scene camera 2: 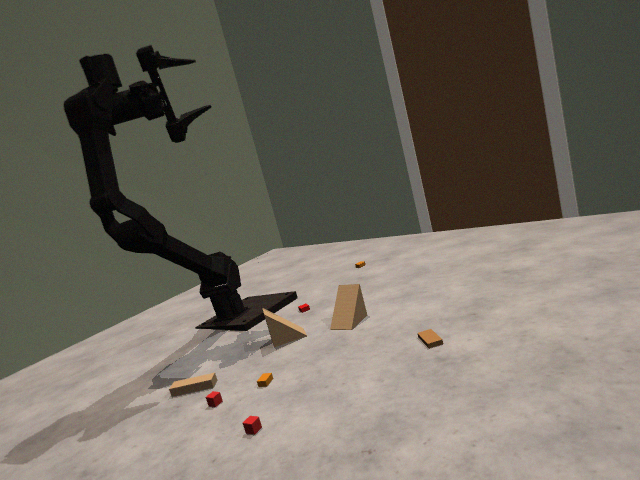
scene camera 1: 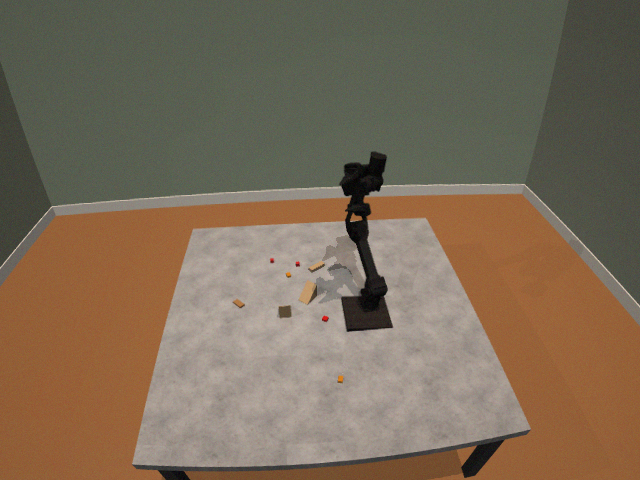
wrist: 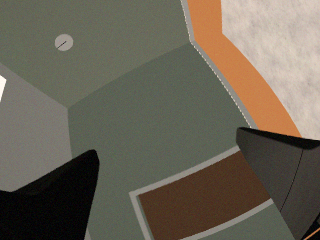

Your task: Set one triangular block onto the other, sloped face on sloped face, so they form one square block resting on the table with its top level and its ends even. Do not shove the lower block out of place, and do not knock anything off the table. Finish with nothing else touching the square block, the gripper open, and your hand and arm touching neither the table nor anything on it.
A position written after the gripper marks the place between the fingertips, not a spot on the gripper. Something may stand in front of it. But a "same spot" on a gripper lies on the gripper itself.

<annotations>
The gripper shows in scene camera 2, in scene camera 1 and in the wrist view (169, 146). One and the same spot on the gripper: (scene camera 2: 185, 119) is (scene camera 1: 352, 205).
</annotations>
